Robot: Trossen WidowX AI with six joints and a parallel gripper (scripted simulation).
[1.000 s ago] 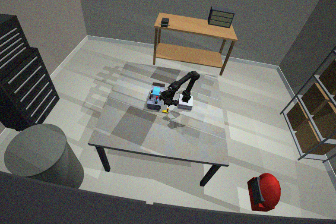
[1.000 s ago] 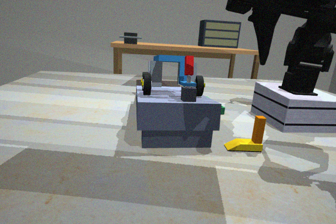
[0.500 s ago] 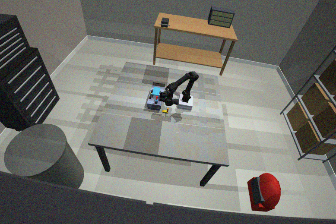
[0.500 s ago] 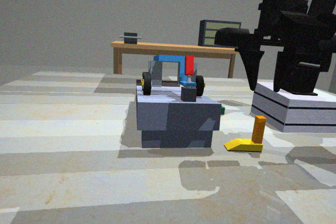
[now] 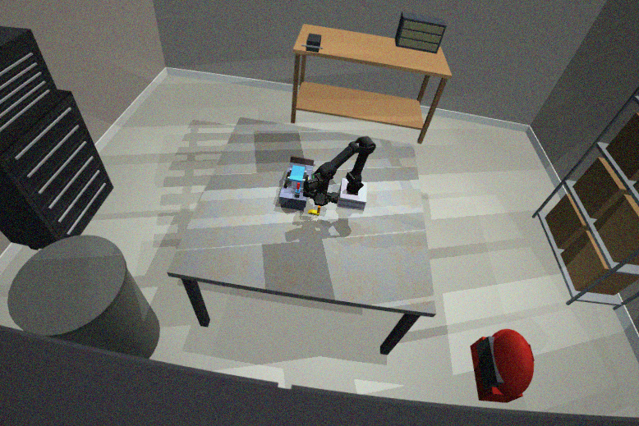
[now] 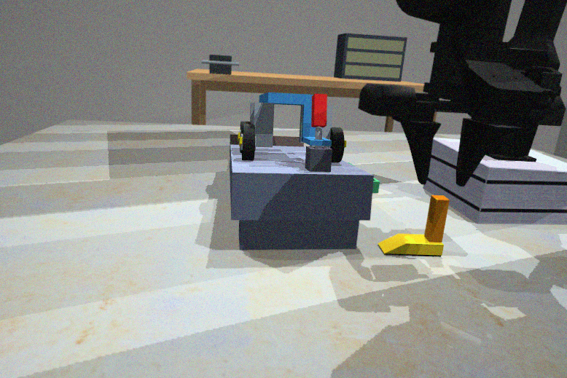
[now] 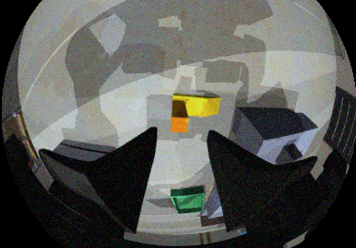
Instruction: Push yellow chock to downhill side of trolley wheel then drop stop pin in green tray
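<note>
The yellow chock is 2 cm ahead of my gripper tip and 6 cm below it. Round my gripper tip: trolley 15 cm ahead, 14 cm to the right, 3 cm above; green tray 2 cm ahead, 25 cm to the right, 9 cm below; red-headed stop pin 13 cm ahead, 5 cm to the right, 5 cm above.
</note>
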